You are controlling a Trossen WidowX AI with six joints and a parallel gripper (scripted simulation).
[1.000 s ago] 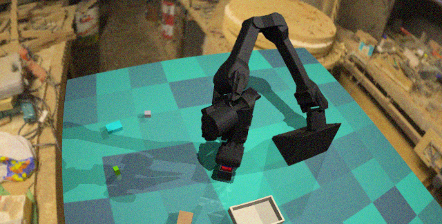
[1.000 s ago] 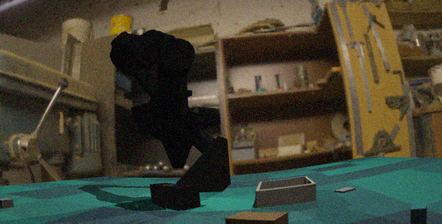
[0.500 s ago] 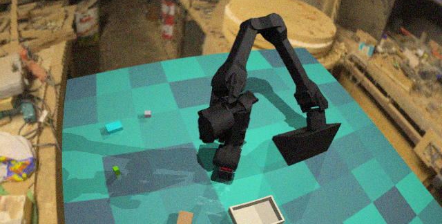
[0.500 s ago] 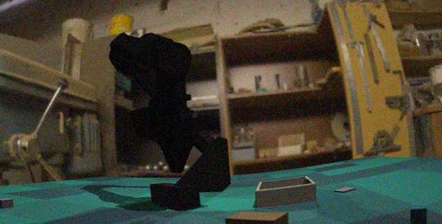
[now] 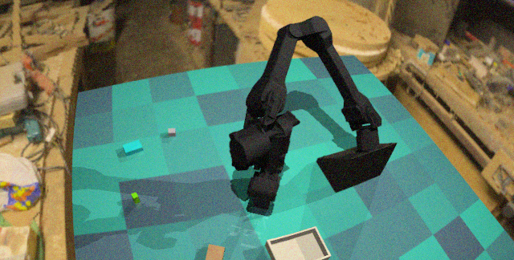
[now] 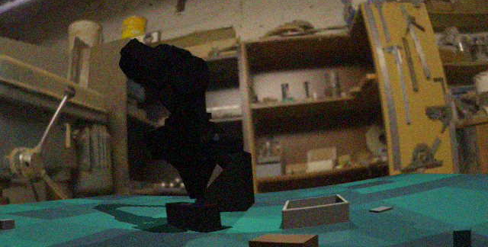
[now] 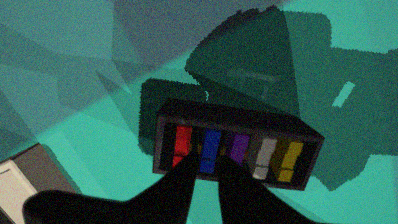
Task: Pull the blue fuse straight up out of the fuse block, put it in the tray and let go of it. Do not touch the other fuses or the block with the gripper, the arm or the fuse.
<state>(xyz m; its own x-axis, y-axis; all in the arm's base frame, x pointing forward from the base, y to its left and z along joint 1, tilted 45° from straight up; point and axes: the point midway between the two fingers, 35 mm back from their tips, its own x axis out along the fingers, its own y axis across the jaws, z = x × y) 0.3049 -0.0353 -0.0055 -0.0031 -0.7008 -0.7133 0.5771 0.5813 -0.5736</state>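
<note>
Now: gripper tip 3 cm above the blue fuse. Round my gripper tip: tray 1 cm behind, 20 cm to the left, 5 cm below.
</note>
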